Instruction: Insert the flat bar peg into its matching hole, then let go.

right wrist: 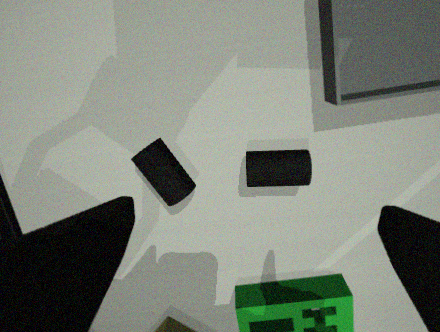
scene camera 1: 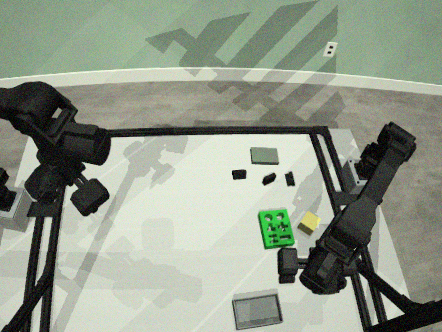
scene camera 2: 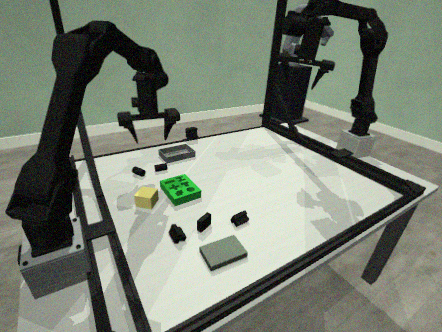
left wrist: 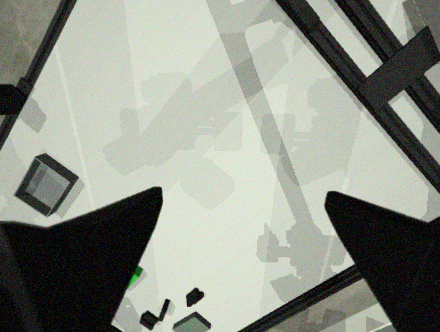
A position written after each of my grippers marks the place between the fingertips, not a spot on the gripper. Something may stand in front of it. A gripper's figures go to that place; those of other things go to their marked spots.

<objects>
My left gripper (scene camera 2: 298, 87): 96 cm from the lens. My right gripper (scene camera 2: 151, 141) is 86 cm from the lens. A green hole board (scene camera 2: 180, 189) is 74 cm from the lens.
</objects>
